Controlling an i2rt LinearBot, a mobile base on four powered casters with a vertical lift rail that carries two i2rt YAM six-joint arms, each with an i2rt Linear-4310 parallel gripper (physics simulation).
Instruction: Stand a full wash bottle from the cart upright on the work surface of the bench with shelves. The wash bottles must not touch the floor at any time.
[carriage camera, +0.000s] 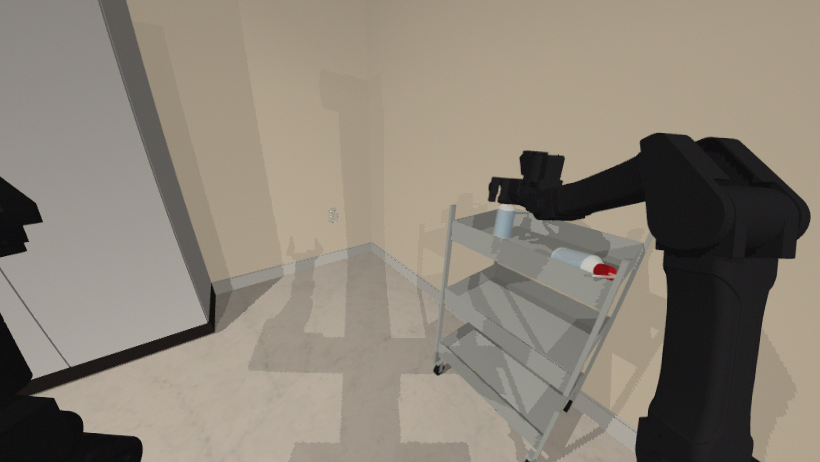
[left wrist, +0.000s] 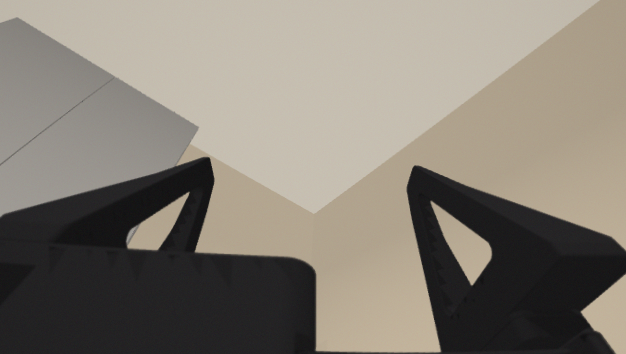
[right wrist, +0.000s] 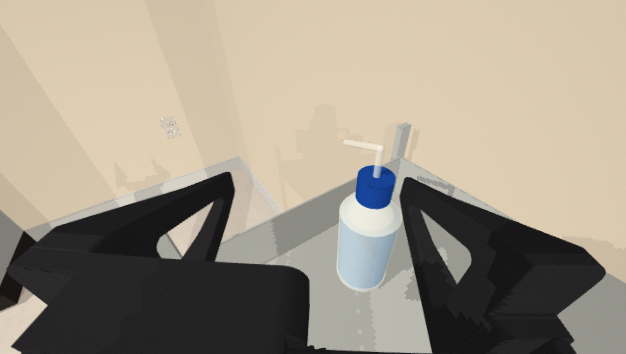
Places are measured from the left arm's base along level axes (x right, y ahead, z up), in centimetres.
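Pixels of known places: left gripper, fingertip midpoint: (left wrist: 311, 172); right gripper, fingertip midpoint: (carriage camera: 504, 187) (right wrist: 316, 184).
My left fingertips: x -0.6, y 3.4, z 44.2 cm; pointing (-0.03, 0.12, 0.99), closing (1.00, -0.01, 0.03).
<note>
Ahead of a thing's pixels: the offset from my left fingertips to its middle.
An upright wash bottle {dx +66.8, dy +64.2, dz -24.7 cm} (carriage camera: 504, 222) (right wrist: 367, 250) with light-blue body, blue cap and bent white spout stands in the top tray of the grey cart (carriage camera: 482, 242) (right wrist: 310, 215). A second wash bottle {dx +73.8, dy +32.9, dz -28.2 cm} (carriage camera: 570, 257) with a red cap lies on its side in the same tray. My right gripper (carriage camera: 496, 190) (right wrist: 316, 184) is open at the upright bottle's cap height; in the right wrist view the bottle appears between the fingers, nearer the right-hand one. Its cap is hidden in the carriage view. My left gripper (left wrist: 311, 172) is open and empty, pointing up at the ceiling corner. The bench does not show.
A tall grey cabinet (carriage camera: 103, 200) (left wrist: 75, 115) stands at the left. The cart has two lower shelves and a corner post (carriage camera: 447, 264) at its left, with walls behind it. A wall outlet {dx -22.7, dy +160.8, dz -59.6 cm} (carriage camera: 332, 215) (right wrist: 170, 127) is near the room corner.
</note>
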